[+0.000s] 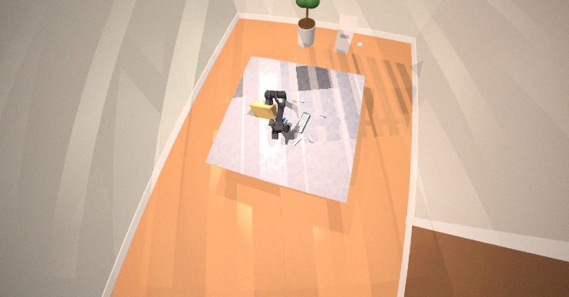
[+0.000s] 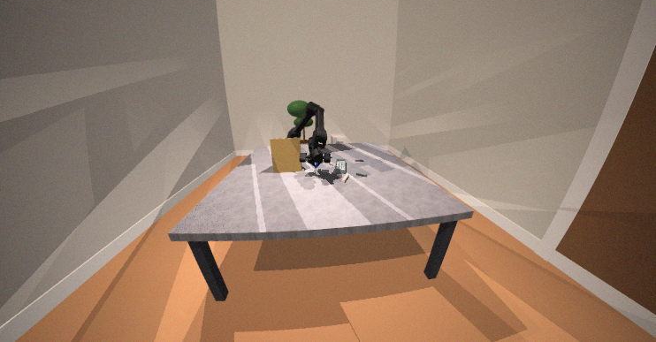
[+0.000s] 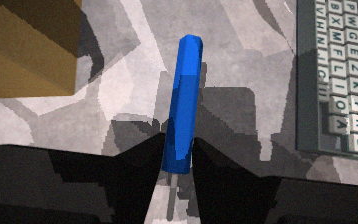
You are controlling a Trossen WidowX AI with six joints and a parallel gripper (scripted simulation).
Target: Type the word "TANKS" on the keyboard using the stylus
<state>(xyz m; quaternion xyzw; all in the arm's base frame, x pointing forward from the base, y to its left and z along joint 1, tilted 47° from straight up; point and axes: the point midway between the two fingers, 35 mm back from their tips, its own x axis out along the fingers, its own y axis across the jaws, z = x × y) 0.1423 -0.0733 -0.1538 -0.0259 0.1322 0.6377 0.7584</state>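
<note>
My gripper tip is 10 mm past the grey stylus tip and 40 mm to the left of it. Round my gripper tip: blue stylus 10 mm to the right.
</note>
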